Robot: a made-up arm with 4 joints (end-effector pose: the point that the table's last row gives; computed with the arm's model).
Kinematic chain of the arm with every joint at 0, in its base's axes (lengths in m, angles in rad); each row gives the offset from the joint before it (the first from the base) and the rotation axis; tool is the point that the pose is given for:
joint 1: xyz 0 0 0.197 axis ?
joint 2: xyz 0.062 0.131 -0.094 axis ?
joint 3: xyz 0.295 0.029 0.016 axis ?
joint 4: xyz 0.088 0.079 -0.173 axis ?
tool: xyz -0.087 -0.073 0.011
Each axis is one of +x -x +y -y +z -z.
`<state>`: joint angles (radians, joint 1 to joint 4).
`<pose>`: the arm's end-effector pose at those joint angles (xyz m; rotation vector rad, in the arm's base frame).
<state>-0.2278 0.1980 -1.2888 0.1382</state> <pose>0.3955 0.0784 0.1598 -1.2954 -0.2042 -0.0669</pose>
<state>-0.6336 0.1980 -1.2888 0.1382</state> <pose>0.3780 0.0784 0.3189 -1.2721 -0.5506 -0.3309</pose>
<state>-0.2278 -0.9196 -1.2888 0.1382</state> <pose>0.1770 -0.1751 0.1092 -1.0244 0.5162 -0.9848</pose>
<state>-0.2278 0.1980 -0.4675 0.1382</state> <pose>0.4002 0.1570 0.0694 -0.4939 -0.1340 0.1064</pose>
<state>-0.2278 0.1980 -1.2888 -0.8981</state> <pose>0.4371 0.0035 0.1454 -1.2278 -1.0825 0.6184</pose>
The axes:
joint 1: +y
joint 2: +z
joint 3: +x
joint 4: +y

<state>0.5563 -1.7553 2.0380 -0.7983</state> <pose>0.2111 -0.2202 0.1009 0.4656 -1.8773 -1.7809</pose>
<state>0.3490 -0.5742 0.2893 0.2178</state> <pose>0.2608 0.0314 -0.1254 0.2455 0.4644 -0.5927</pose>
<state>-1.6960 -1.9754 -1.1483 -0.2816</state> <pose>0.1815 -0.0868 0.0362 0.5217 -0.3134 -1.6632</pose>
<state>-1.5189 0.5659 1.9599 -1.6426</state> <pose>-0.0140 0.5599 0.4358 2.2202 -1.4806 0.2920</pose>
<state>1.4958 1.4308 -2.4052 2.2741</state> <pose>0.0154 0.5670 0.0219 -1.7939 1.0831 -0.1180</pose>
